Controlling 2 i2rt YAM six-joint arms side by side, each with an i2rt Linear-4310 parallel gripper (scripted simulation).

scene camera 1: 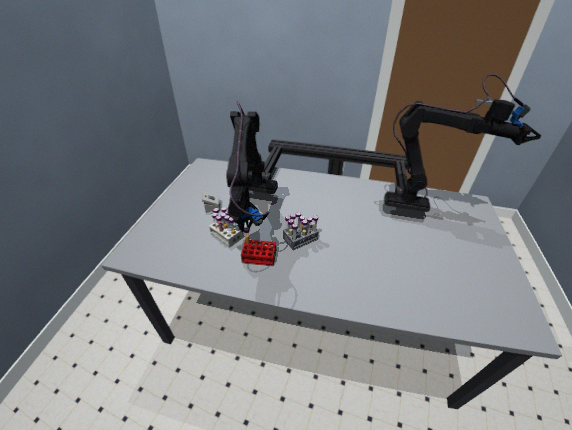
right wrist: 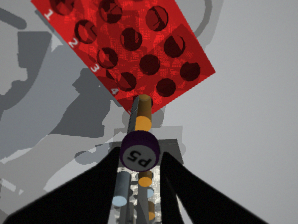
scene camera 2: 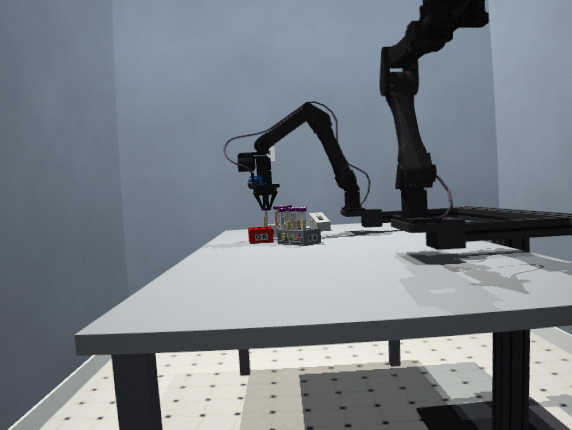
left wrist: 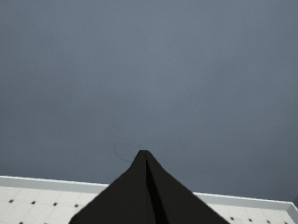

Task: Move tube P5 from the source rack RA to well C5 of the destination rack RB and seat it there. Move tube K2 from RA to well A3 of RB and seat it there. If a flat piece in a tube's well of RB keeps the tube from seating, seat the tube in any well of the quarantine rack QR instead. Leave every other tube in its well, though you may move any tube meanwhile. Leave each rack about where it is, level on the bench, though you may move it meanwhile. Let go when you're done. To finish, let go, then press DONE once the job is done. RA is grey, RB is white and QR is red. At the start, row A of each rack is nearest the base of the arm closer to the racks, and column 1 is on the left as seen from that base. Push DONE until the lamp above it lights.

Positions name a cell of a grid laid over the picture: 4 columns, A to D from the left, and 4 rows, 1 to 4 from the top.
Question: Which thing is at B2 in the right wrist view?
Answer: A red rack QR.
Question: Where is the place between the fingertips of my left gripper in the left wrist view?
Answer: At B3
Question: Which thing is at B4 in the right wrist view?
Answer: My right gripper.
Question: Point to a tube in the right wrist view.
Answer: At B3
